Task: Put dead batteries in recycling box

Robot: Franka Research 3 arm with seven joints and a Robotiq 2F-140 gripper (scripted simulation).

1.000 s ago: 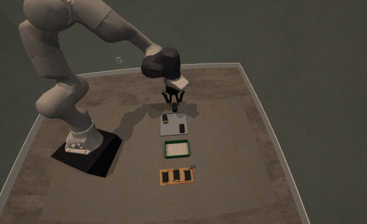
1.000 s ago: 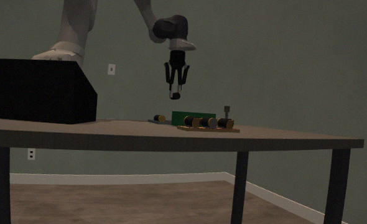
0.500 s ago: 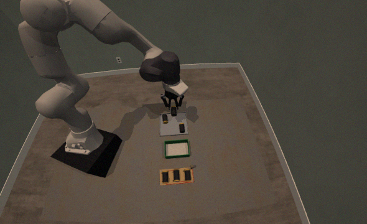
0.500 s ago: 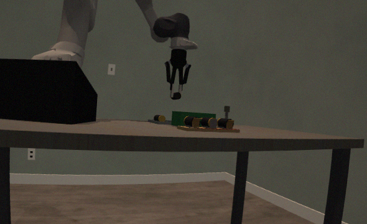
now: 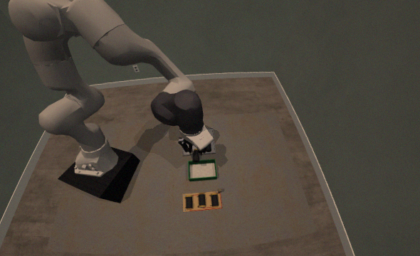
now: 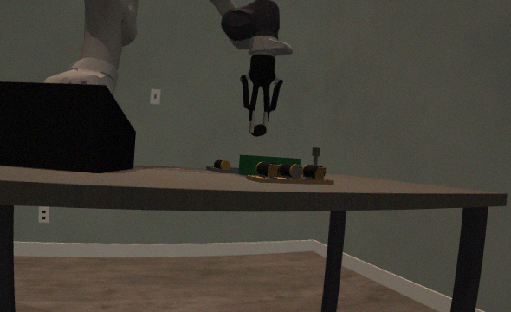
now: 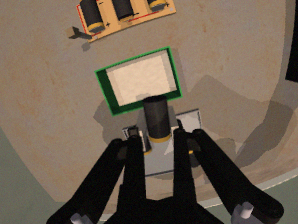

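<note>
My hand is 14 cm above the green recycling box, 5 cm to the left of it and 2 cm short of it. Also, from my hand: holder (21 cm to the right, 15 cm below); bulb (18 cm to the right, 9 cm ahead, 8 cm below); grey tray (16 cm below, 15 cm to the left, 2 cm ahead).
</note>
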